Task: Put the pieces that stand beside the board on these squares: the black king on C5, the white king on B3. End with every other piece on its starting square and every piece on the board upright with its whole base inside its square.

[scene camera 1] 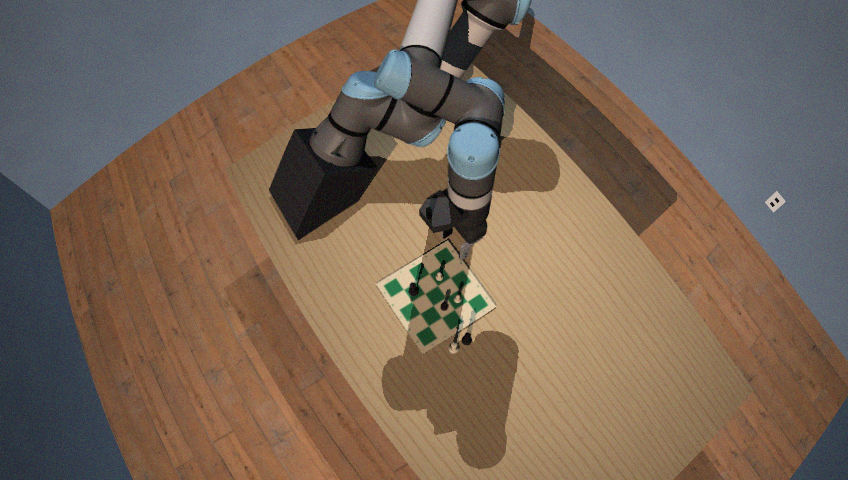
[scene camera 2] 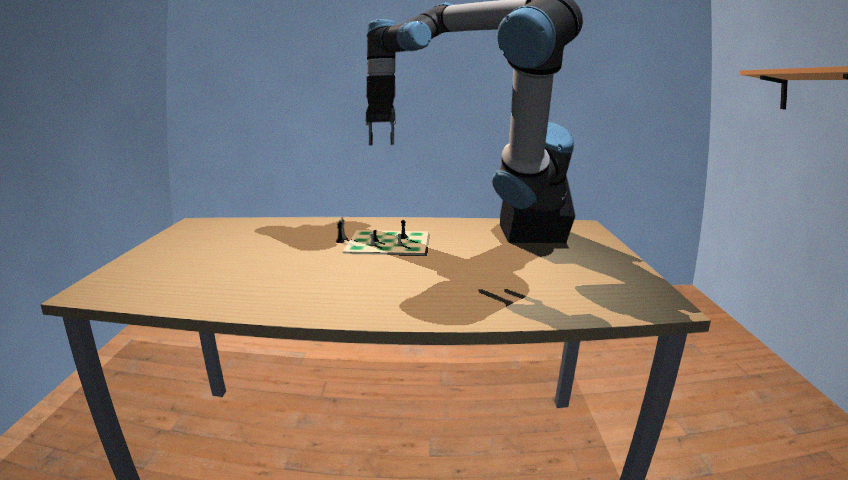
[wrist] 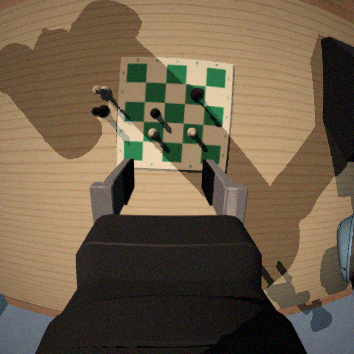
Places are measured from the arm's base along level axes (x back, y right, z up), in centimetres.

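Pixels of known places: gripper, between the fingertips: (scene camera 1: 455,245) (scene camera 2: 381,144) (wrist: 167,173); arm's base, origin of its link: (scene camera 1: 335,147).
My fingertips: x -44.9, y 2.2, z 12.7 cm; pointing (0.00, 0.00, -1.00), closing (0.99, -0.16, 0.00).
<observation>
For each thing: its top centre in the pictures, then the offset to it from my fingertips. Level surfaces: height alone.
- black king, centre of its top: (wrist: 93,110) (scene camera 1: 467,334) (scene camera 2: 339,220) dx -11.7, dy +6.9, dz -22.0 cm
- white king, centre of its top: (wrist: 94,88) (scene camera 1: 454,343) dx -11.0, dy +10.7, dz -22.0 cm
- board, centre of its top: (wrist: 173,112) (scene camera 1: 435,295) (scene camera 2: 387,240) dx +1.9, dy +4.2, dz -27.7 cm
- tall black piece, centre of its top: (wrist: 200,91) (scene camera 1: 412,284) (scene camera 2: 403,219) dx +6.7, dy +7.2, dz -22.4 cm
- small black piece, centre of its top: (wrist: 153,112) (scene camera 1: 444,303) dx -1.7, dy +4.7, dz -24.6 cm
- table, height of its surface: dz -28.3 cm
The black king (scene camera 1: 467,339) (scene camera 2: 340,230) (wrist: 103,111) and white king (scene camera 1: 454,347) (wrist: 104,93) stand upright beside the board (scene camera 1: 489,306) (scene camera 2: 386,252) (wrist: 229,100), close together; the black one largely hides the white one in scene view 2. On the board stand a tall black piece (scene camera 1: 414,289) (scene camera 2: 403,228) (wrist: 197,94), a small black piece (scene camera 1: 444,306) (wrist: 155,113) and two small white pieces, one (scene camera 1: 458,298) (wrist: 153,133) next to the small black piece, the other (scene camera 1: 439,276) (wrist: 192,132) apart. Square labels are too small to read. My gripper (scene camera 1: 456,243) (scene camera 2: 381,142) (wrist: 167,173) is open and empty, high above the table.
The robot's black base block (scene camera 1: 321,184) (scene camera 2: 537,223) stands on the table (scene camera 1: 595,333) (scene camera 2: 208,279), on the far side of the board from the kings. Arm shadows cross the board and table. A wall shelf (scene camera 2: 797,73) is at the far right.
</observation>
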